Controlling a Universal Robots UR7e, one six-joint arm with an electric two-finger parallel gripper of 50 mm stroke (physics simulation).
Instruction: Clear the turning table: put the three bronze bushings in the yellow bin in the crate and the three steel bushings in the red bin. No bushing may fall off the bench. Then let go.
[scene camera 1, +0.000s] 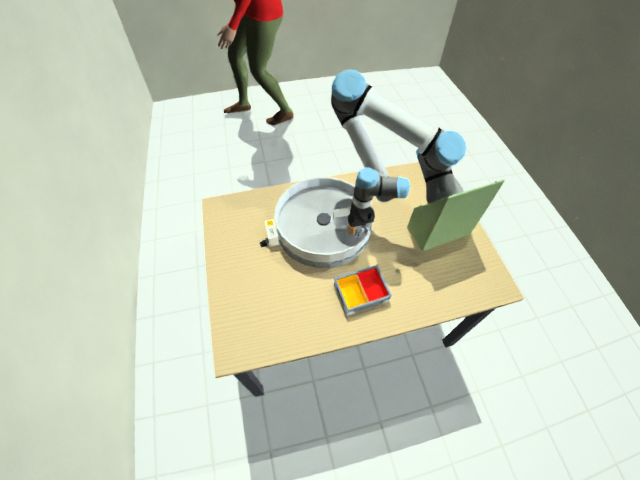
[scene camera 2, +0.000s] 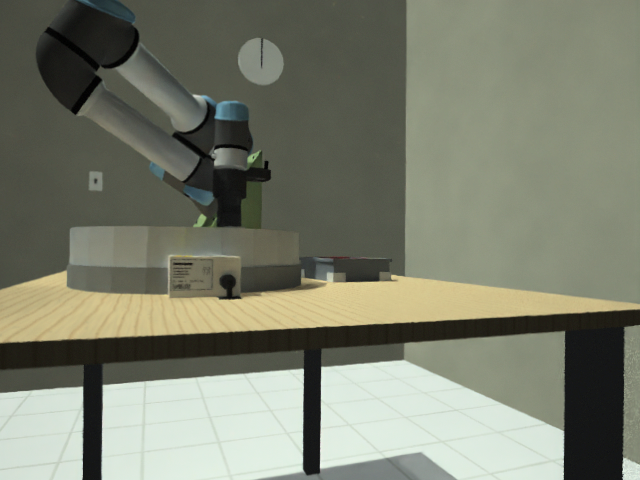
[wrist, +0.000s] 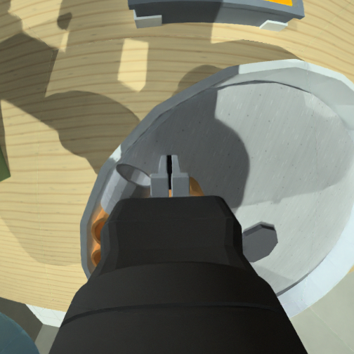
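Where they show: gripper, fingertip midpoint: (scene camera 1: 357, 235); arm's base, link origin: (scene camera 1: 445, 197).
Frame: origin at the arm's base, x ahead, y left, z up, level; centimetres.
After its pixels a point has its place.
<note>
My gripper (scene camera 1: 358, 231) {z -16.8, x 35.2, y -6.4 cm} (wrist: 169, 165) is shut with nothing between its fingertips, low inside the walled turning table (scene camera 1: 303, 252) {z -12.9, x 60.3, y -4.4 cm} (scene camera 2: 113, 248) {z -15.3, x 60.0, y -34.5 cm} (wrist: 270, 68). A bronze bushing (scene camera 1: 352, 228) {z -13.3, x 37.0, y -8.1 cm} (wrist: 196, 187) lies right by the fingers, partly hidden by them in the wrist view. A steel bushing (wrist: 116, 189) lies on the fingers' other side, by the wall. Two more bronze bushings, one (wrist: 98, 231) above the other (wrist: 96, 257), show partly along the wall. Other steel bushings cannot be made out. The crate (scene camera 2: 356, 269) {z -19.5, x 52.4, y 14.5 cm} (wrist: 200, 13) holds the yellow bin (scene camera 1: 351, 292) {z -21.5, x 47.4, y 15.2 cm} and red bin (scene camera 1: 374, 284) {z -21.5, x 37.2, y 15.5 cm}; no bushing shows in either.
A dark hub (scene camera 1: 323, 219) {z -16.0, x 45.7, y -18.8 cm} (wrist: 261, 242) is at the turning table's middle. A white labelled box (scene camera 1: 271, 235) {z -16.3, x 69.4, y -19.3 cm} (scene camera 2: 190, 276) {z -19.1, x 70.1, y -25.1 cm} with a black knob stands against its outer side. A green panel (scene camera 1: 457, 217) {z -2.5, x -0.7, y 9.0 cm} stands on the bench at the right. A person (scene camera 1: 258, 49) is behind the bench.
</note>
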